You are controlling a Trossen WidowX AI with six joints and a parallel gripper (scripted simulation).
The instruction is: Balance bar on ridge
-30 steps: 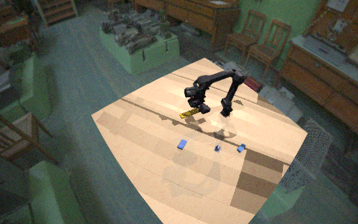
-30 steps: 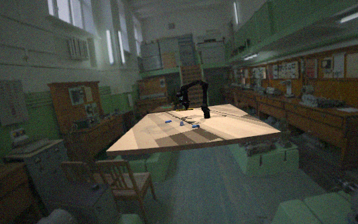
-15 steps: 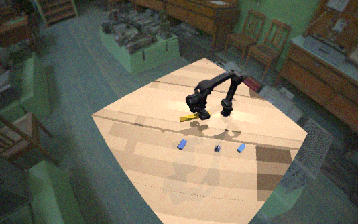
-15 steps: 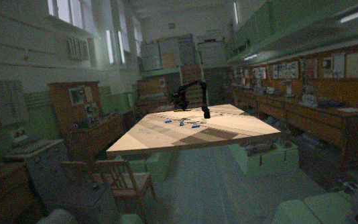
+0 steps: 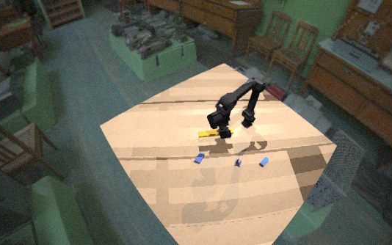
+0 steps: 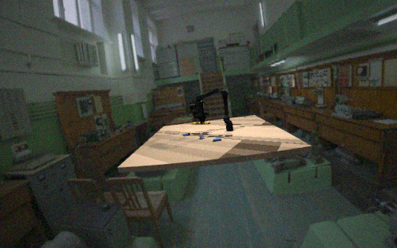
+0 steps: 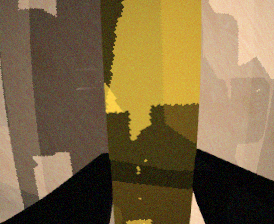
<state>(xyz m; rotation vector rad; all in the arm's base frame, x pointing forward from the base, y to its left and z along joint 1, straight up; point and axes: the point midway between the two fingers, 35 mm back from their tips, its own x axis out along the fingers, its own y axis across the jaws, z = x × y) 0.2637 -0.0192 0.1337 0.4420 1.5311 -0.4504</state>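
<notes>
My gripper tip is 30 mm short of the bar and 20 mm to the left of it. From my gripper tip the other things lie so: ridge (20 mm ahead, 190 mm to the left, 60 mm below).
</notes>
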